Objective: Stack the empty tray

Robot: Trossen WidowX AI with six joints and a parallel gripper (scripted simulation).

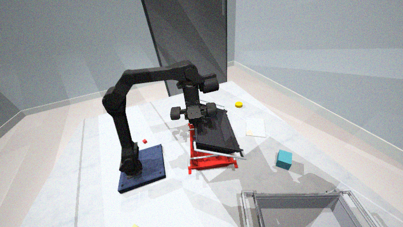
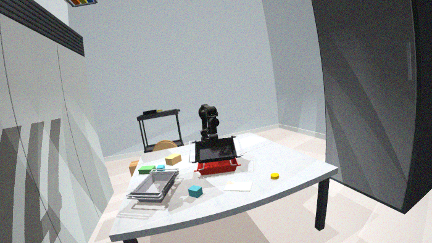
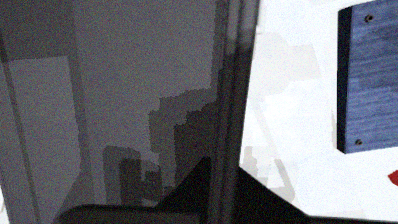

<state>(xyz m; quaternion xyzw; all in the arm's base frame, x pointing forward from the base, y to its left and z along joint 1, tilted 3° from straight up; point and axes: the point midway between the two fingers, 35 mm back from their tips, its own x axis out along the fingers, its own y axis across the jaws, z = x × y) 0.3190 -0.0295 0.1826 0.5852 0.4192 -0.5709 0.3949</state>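
My gripper tip is now 8 cm short of the black tray, 3 cm to the left of it and 1 cm above it. Round my gripper tip: yellow disc: 40 cm ahead, 21 cm to the left, 16 cm below; cream sheet: 35 cm ahead, 16 cm below, 1 cm to the right.
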